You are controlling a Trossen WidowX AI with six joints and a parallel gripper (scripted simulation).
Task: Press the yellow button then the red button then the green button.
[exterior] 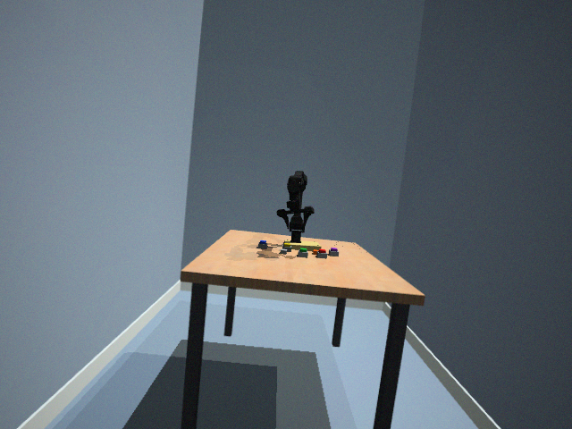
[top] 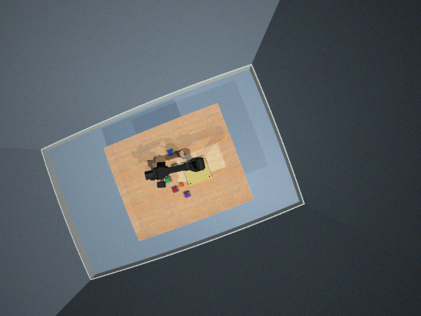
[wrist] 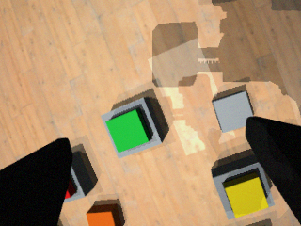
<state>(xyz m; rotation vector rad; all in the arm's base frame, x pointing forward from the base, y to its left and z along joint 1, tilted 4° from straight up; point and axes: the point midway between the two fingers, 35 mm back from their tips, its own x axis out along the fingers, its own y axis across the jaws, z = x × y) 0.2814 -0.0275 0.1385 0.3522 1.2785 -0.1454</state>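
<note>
My gripper tip is now 11 cm above the yellow button, 10 cm past it and 3 cm to the left of it. Round my gripper tip: grey block (13 cm below, 5 cm to the right, 2 cm behind); green button (11 cm below, 5 cm to the left); red button (15 cm to the left, 11 cm below, 2 cm behind).
</note>
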